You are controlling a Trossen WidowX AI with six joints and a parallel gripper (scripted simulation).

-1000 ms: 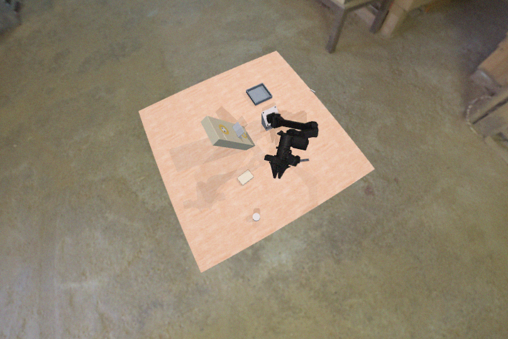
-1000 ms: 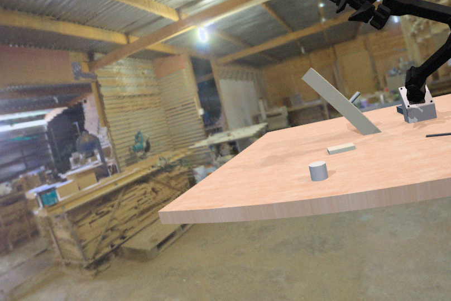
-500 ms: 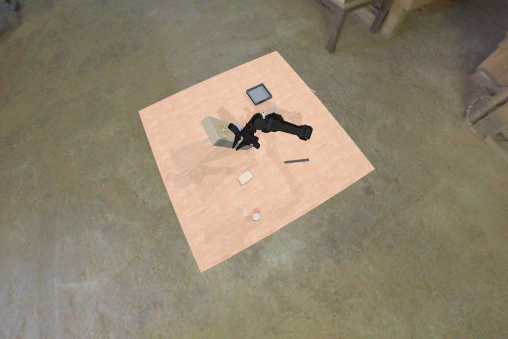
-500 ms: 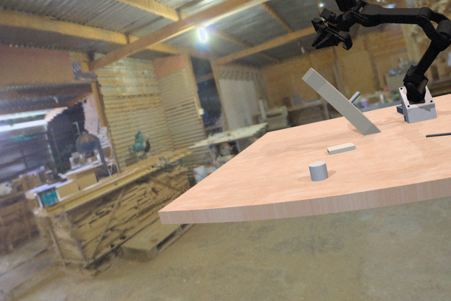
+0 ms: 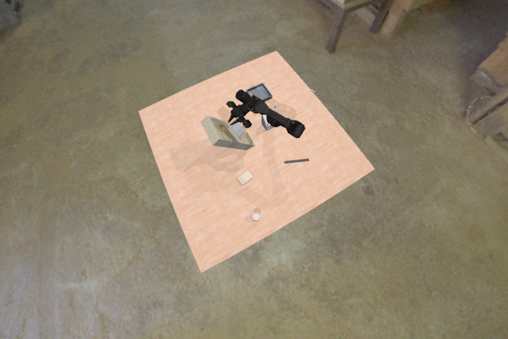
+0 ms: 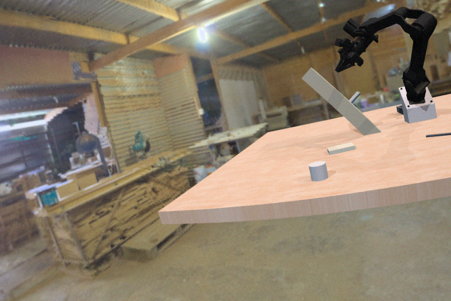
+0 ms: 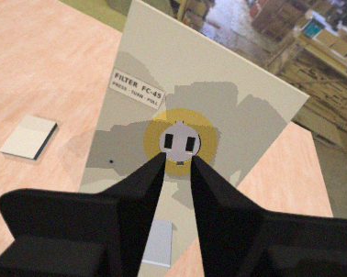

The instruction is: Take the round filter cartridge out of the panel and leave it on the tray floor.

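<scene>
Now: the round filter cartridge 50 mm ahead of my gripper tip and 50 mm below it. The rest, counted from my gripper tip: flat beige block: 30 mm ahead, 260 mm to the left, 270 mm below; then beige service panel: 10 mm ahead, 10 mm to the right, 130 mm below; then grey tray: 340 mm behind, 320 mm to the right, 270 mm below.
</scene>
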